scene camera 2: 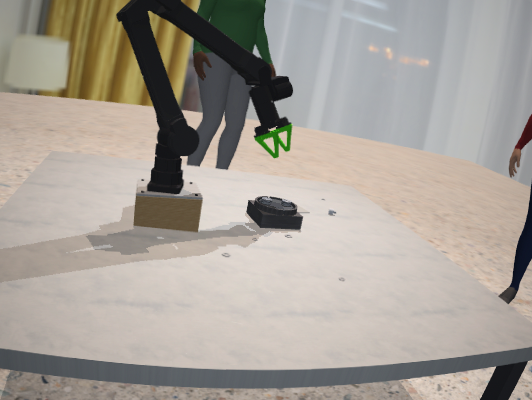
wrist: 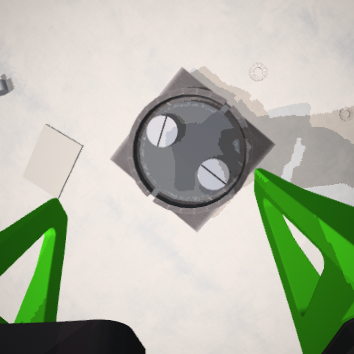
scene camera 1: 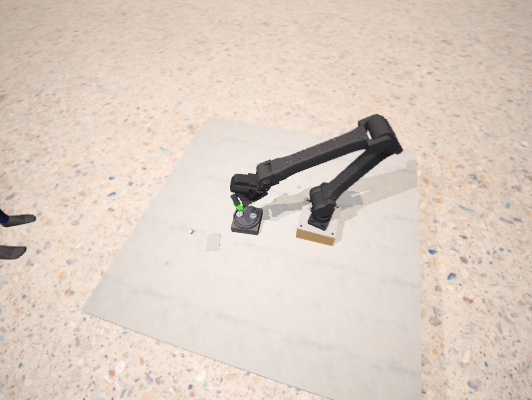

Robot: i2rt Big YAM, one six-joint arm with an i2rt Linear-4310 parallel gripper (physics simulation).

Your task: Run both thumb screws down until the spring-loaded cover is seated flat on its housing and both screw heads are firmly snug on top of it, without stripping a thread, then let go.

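Pixels of known places: gripper, fingertip midpoint: (scene camera 2: 282, 154) (wrist: 155, 193) (scene camera 1: 244, 199); arm's base, link origin: (scene camera 2: 165, 187) (scene camera 1: 320, 216).
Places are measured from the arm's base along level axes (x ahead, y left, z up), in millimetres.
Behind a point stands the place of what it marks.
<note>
A dark square housing (scene camera 1: 245, 230) @(x 288, y 183, z -54 mm) (scene camera 2: 282, 221) @(x 331, y 65, z -62 mm) (wrist: 184, 80) @(x 376, y 89, z -44 mm) stands on the table. A round dark cover (wrist: 200, 132) @(x 322, y 104, z -32 mm) lies inside its raised ring; how flat the cover sits cannot be told. Two pale slotted screw heads show on the cover. One screw head (scene camera 1: 239, 214) @(x 341, y 138, z -19 mm) (wrist: 162, 131) @(x 342, y 134, z -19 mm) is at the upper left in the wrist view, the other screw head (scene camera 1: 253, 216) @(x 277, y 120, z -17 mm) (wrist: 213, 174) @(x 281, y 115, z -18 mm) at the lower right. Their height above the cover is unclear. My gripper (scene camera 2: 281, 153) @(x 303, y 135, z 113 mm) (wrist: 155, 193) @(x 303, y 135, z 113 mm) is open and empty, with green fingers pointing down, above the housing and apart from it.
A thin pale plate (scene camera 1: 213, 242) @(x 399, y 289, z -82 mm) (wrist: 52, 160) @(x 400, y 284, z -81 mm) lies beside the housing. A small grey metal piece (scene camera 1: 191, 231) @(x 517, y 291, z -67 mm) (scene camera 2: 332, 213) @(x 526, y 281, z -78 mm) (wrist: 4, 86) @(x 517, y 282, z -72 mm) lies farther out. Small rings, one a clear ring (wrist: 258, 72) @(x 341, y 11, z -82 mm), are on the table. The arm's wooden base block (scene camera 1: 315, 237) @(x -12, y 85, z -43 mm) (scene camera 2: 167, 212) @(x 21, y -81, z -39 mm) stands nearby.
</note>
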